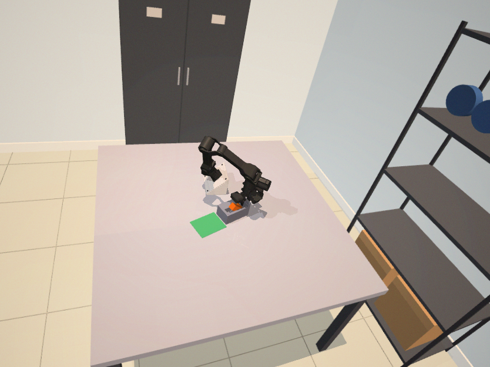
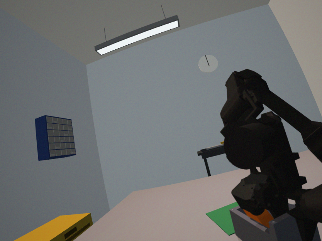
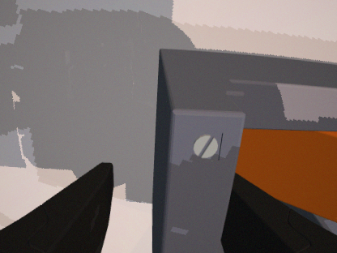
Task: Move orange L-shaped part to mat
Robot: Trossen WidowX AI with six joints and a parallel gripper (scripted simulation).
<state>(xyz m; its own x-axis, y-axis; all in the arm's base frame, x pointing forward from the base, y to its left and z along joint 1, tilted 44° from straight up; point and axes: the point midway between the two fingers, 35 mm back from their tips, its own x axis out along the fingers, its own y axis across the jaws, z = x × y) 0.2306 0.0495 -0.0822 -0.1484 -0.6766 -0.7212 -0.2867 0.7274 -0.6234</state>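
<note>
My gripper tip is 1 cm short of the orange L-shaped part and 5 cm to the left of it. Also, from my gripper tip: green mat (6 cm ahead, 22 cm to the right, 6 cm below).
</note>
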